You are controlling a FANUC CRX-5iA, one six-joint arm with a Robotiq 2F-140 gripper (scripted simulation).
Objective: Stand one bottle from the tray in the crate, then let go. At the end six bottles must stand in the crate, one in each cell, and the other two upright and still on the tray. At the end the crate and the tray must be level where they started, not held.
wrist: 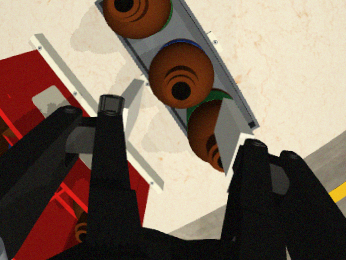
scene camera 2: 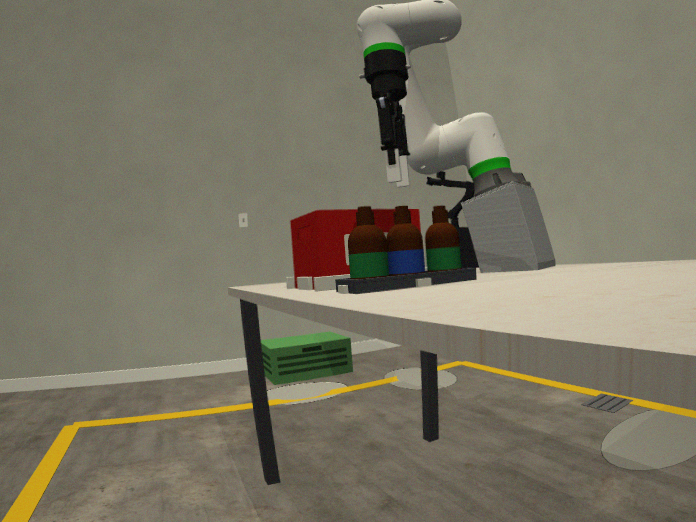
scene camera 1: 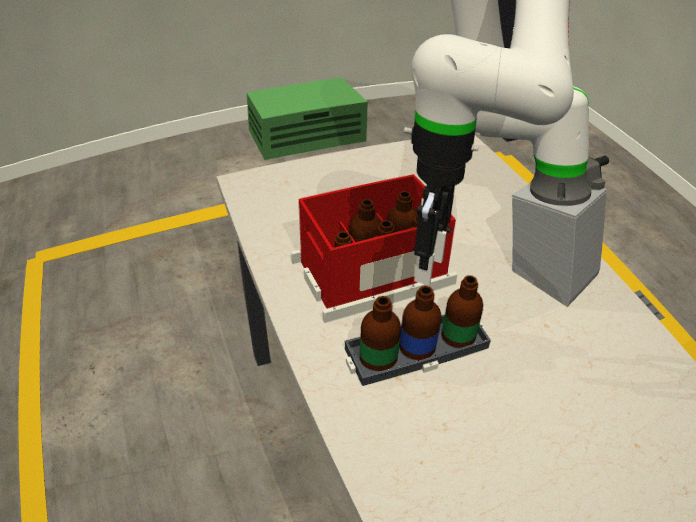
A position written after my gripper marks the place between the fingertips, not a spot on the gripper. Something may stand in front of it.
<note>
In view: my gripper [scene camera 1: 428,270] and a red crate [scene camera 1: 344,274].
The red crate shows as well in scene camera 2 [scene camera 2: 326,253]. My gripper is seen too in the wrist view [wrist: 180,106] and in scene camera 2 [scene camera 2: 399,184].
</note>
